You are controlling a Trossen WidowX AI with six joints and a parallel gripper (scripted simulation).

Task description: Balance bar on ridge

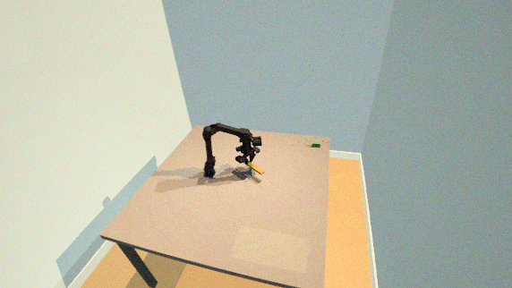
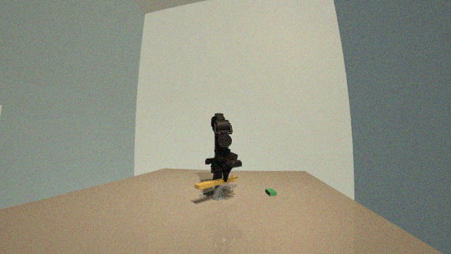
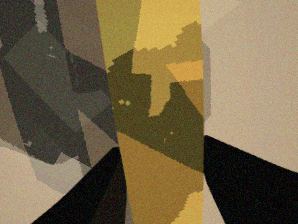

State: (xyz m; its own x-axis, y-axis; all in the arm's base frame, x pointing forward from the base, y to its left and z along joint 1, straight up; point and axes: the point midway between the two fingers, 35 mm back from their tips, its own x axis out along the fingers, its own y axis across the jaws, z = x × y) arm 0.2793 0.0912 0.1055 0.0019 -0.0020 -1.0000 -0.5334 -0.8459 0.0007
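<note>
My gripper tip is 20 mm to the left of the bar and 20 mm short of it. Round my gripper tip: green block: 460 mm ahead, 410 mm to the left, 50 mm below.
</note>
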